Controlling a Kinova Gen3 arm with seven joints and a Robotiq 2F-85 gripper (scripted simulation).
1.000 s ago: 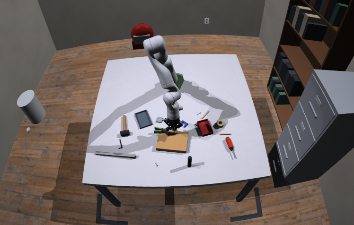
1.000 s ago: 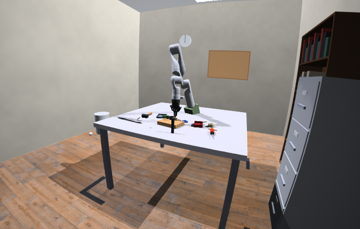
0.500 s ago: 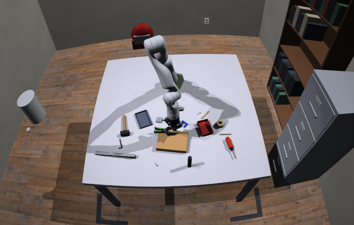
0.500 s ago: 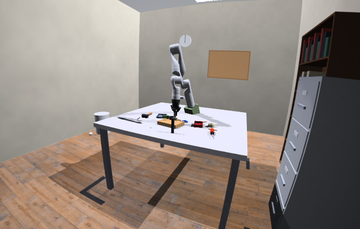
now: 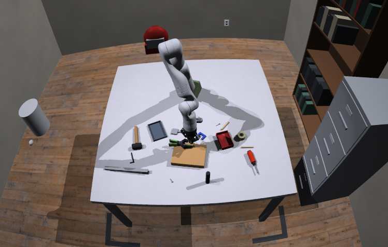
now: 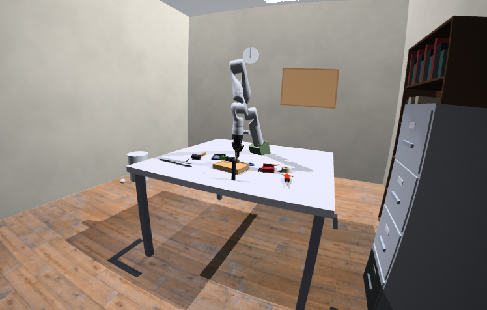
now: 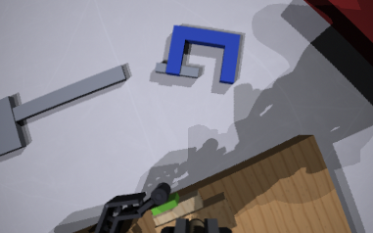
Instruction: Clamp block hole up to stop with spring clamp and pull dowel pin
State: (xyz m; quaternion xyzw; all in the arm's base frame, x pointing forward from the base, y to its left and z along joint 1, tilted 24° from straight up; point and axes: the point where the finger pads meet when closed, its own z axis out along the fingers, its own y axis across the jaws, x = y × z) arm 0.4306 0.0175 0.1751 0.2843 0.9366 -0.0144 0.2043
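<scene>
Now: the round dowel pin 20 mm below my hand. From my hand the other things lie so: grey t-shaped tool 130 mm behind, 70 mm to the right, 80 mm below; then wooden bench board 50 mm ahead, 20 mm to the right, 70 mm below; then wooden block 50 mm below.
</scene>
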